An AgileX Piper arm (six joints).
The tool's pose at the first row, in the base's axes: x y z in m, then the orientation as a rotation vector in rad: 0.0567, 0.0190, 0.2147, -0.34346, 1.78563, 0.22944
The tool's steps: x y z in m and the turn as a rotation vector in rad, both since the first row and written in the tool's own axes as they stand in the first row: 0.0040, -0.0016, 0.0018, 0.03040, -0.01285, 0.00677; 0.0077, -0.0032, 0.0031, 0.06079, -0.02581, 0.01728; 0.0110, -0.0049, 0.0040, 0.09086, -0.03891, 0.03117; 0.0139, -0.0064, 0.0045, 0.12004, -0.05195, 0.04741; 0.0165, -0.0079, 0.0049, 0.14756, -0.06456, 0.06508
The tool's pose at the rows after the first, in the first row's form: 0.0580, 0.0177, 0.2104, -0.31365, 1.77606, 0.20865; 0.0590, 0.0162, 0.2066, -0.28063, 1.76682, 0.19059; 0.0597, 0.0146, 0.2032, -0.24493, 1.75774, 0.17524; 0.0601, 0.0130, 0.2003, -0.20792, 1.74878, 0.16235; 0.0604, 0.0114, 0.1977, -0.17101, 1.74012, 0.15189
